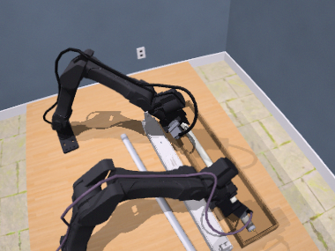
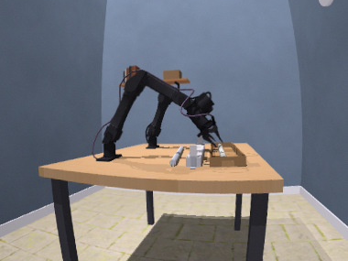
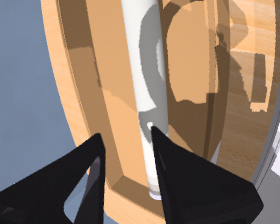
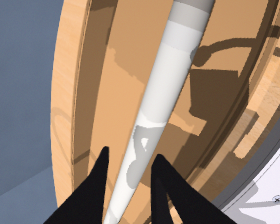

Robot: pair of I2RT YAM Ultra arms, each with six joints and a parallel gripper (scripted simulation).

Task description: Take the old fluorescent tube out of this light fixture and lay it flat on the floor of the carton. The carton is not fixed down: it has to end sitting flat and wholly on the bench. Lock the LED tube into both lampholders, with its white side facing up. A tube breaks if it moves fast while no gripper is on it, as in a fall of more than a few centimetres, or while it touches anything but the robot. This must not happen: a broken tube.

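The LED tube is 230 mm behind my right hand, 130 mm to the left of it and 60 mm below it. Also, from my right hand: old fluorescent tube 170 mm to the left, 60 mm below; then lampholder 150 mm to the right, 80 mm behind, 10 mm below; then brown carton 170 mm to the left, 50 mm below, 10 mm ahead.
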